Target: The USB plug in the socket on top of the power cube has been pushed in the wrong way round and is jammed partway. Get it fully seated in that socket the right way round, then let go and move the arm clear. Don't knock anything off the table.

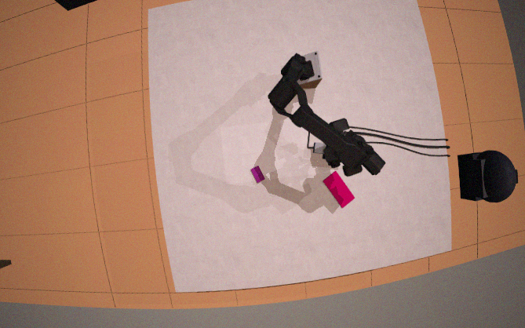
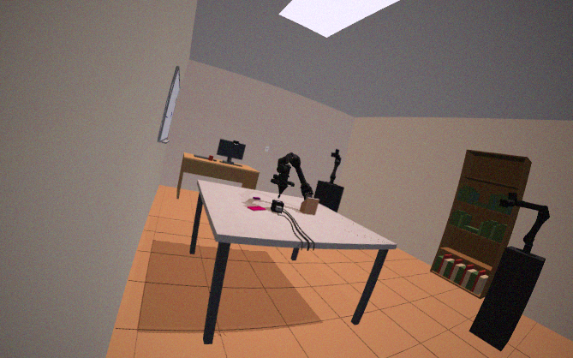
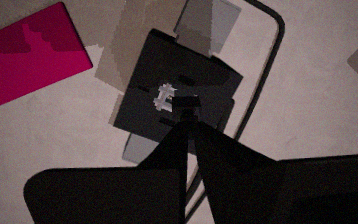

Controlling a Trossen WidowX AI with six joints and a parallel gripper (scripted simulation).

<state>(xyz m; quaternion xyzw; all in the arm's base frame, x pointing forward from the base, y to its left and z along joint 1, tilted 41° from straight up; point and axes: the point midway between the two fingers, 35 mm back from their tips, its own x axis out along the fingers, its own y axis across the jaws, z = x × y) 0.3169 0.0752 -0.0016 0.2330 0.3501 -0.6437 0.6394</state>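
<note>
Right now my gripper tip is 1 cm above the dark USB plug. The rest, counted from my gripper tip: magenta card 16 cm ahead, 13 cm below, 1 cm to the left; then USB socket 6 cm below, 1 cm to the left; then purple block 30 cm to the right, 13 cm below, 4 cm ahead.
</note>
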